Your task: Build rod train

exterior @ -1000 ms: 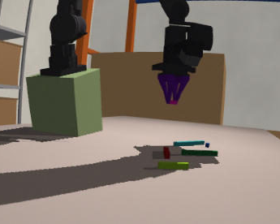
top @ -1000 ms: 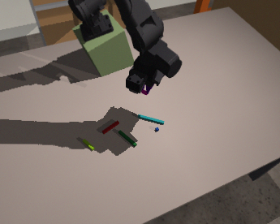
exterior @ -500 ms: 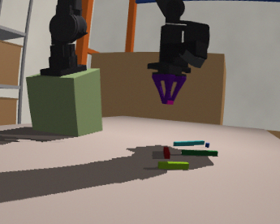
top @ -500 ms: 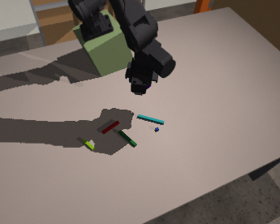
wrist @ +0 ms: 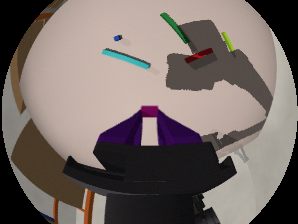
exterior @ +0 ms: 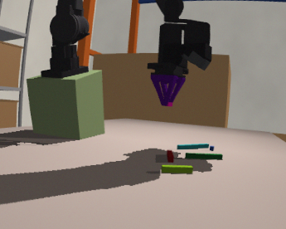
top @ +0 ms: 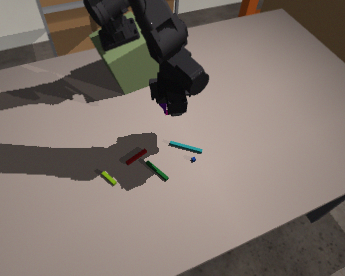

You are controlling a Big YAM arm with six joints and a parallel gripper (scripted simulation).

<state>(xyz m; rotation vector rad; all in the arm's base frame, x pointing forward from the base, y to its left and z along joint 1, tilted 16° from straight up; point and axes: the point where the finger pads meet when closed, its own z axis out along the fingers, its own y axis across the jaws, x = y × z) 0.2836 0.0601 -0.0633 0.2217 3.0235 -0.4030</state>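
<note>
The turquoise rod is 7 cm ahead of my hand, 4 cm to the left of it and 11 cm below it. The rest, counted from my hand: magenta rod 1 cm ahead; red rod 6 cm ahead, 11 cm to the right, 11 cm below; blue rod 12 cm ahead, 4 cm to the left, 11 cm below.
</note>
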